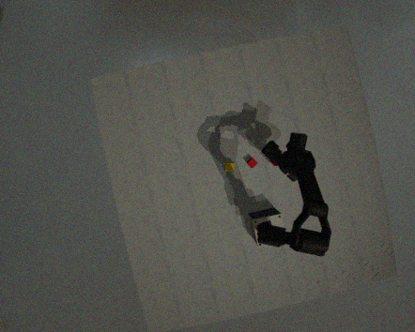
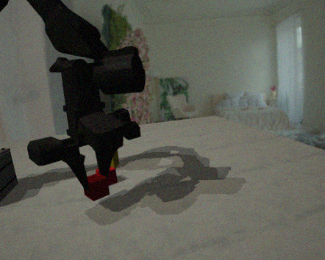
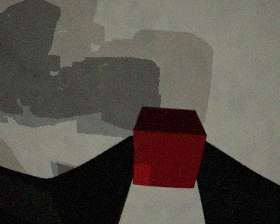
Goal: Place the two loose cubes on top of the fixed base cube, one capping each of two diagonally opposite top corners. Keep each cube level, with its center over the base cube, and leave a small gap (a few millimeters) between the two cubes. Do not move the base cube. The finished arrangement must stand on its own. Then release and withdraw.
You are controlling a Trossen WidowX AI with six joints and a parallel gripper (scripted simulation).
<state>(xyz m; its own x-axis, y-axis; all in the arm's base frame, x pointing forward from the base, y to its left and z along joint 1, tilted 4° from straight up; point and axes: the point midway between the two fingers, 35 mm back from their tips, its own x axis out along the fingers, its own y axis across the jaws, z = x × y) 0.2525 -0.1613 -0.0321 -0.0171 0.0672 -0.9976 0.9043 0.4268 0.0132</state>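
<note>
The yellow cube lies 5 cm ahead of my gripper tip, 20 cm to the left of it and 2 cm below it. The rest, counted from my gripper tip: red cube 3 cm ahead, 10 cm to the left, 2 cm below.
</note>
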